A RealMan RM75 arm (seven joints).
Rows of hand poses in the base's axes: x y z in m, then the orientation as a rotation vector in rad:
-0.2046, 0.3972, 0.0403, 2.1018, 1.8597, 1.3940
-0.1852, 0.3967, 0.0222, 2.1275, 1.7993, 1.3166
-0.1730, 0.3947, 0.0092, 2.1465, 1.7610, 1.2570
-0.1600, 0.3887, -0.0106, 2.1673, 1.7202, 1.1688
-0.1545, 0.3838, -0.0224, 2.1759, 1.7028, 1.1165
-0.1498, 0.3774, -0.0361, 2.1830, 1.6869, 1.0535
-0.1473, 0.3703, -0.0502, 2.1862, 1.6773, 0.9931
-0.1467, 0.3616, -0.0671, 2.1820, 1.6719, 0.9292
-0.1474, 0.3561, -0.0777, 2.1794, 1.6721, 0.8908
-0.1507, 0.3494, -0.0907, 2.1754, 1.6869, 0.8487
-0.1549, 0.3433, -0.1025, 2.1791, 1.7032, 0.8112
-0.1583, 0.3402, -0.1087, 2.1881, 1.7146, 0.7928
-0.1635, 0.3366, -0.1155, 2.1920, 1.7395, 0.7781
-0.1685, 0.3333, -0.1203, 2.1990, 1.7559, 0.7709
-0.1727, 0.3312, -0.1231, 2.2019, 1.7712, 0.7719
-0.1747, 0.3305, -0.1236, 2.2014, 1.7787, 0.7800
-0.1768, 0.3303, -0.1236, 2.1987, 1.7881, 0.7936
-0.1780, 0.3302, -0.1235, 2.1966, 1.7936, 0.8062
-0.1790, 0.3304, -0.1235, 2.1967, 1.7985, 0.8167
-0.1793, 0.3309, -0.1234, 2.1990, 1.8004, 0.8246
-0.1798, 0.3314, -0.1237, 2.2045, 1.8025, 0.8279
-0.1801, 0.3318, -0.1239, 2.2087, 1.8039, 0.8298
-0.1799, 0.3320, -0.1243, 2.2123, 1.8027, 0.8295
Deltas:
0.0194, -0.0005, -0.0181, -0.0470, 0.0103, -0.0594
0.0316, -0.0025, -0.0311, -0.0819, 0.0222, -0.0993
0.0446, -0.0085, -0.0509, -0.1344, 0.0426, -0.1464
0.0501, -0.0134, -0.0627, -0.1663, 0.0555, -0.1690
0.0548, -0.0198, -0.0764, -0.2055, 0.0715, -0.1922
0.0573, -0.0269, -0.0905, -0.2439, 0.0871, -0.2097
0.0579, -0.0356, -0.1074, -0.2878, 0.1009, -0.2240
0.0572, -0.0411, -0.1180, -0.3137, 0.1107, -0.2298
0.0539, -0.0478, -0.1310, -0.3410, 0.1255, -0.2250
0.0497, -0.0539, -0.1428, -0.3605, 0.1451, -0.2184
0.0463, -0.0570, -0.1490, -0.3655, 0.1607, -0.2129
0.0411, -0.0606, -0.1558, -0.3692, 0.1758, -0.1965
0.0361, -0.0639, -0.1606, -0.3674, 0.1879, -0.1856
0.0319, -0.0660, -0.1634, -0.3630, 0.1942, -0.1742
0.0299, -0.0667, -0.1639, -0.3573, 0.1935, -0.1675
0.0278, -0.0669, -0.1639, -0.3491, 0.1901, -0.1586
0.0266, -0.0670, -0.1638, -0.3417, 0.1863, -0.1527
0.0256, -0.0668, -0.1638, -0.3345, 0.1845, -0.1477
0.0253, -0.0663, -0.1637, -0.3281, 0.1842, -0.1454
0.0248, -0.0658, -0.1640, -0.3228, 0.1875, -0.1437
0.0245, -0.0654, -0.1642, -0.3191, 0.1902, -0.1426
0.0247, -0.0652, -0.1646, -0.3175, 0.1924, -0.1437

